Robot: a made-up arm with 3 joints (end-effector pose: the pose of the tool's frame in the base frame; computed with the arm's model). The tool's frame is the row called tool. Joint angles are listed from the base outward.
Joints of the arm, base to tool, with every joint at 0 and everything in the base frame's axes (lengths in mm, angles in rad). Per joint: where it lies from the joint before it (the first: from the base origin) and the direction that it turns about. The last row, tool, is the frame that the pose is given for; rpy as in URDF.
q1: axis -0.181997 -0.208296 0.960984 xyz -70 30 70
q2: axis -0.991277 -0.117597 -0.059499 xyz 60 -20 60
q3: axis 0.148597 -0.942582 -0.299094 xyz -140 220 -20
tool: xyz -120 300 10 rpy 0.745 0.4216 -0.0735
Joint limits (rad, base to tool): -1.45..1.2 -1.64..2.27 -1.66..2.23
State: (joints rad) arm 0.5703 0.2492 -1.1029
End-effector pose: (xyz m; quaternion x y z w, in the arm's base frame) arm -0.5064 0.3160 0.0151 -0.1229 0.5555 -0.0420 0.8213
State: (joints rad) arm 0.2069 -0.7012 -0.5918
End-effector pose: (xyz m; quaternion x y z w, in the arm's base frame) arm -0.3799 0.3082 0.4768 0.4516 0.5421 0.1044 0.7010
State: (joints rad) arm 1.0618 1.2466 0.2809
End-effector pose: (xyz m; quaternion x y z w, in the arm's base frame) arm -0.0911 -0.0183 -0.4311 -0.1998 -0.2867 0.3668 0.8622
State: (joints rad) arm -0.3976 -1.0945 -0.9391
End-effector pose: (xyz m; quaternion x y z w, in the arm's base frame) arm -0.1938 0.1585 0.6407 0.6702 0.5317 0.0924 0.5096
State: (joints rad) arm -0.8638 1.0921 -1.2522
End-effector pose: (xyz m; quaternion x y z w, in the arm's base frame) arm 0.0028 0.4261 -0.2082 0.0041 0.6210 -0.6752 0.3980
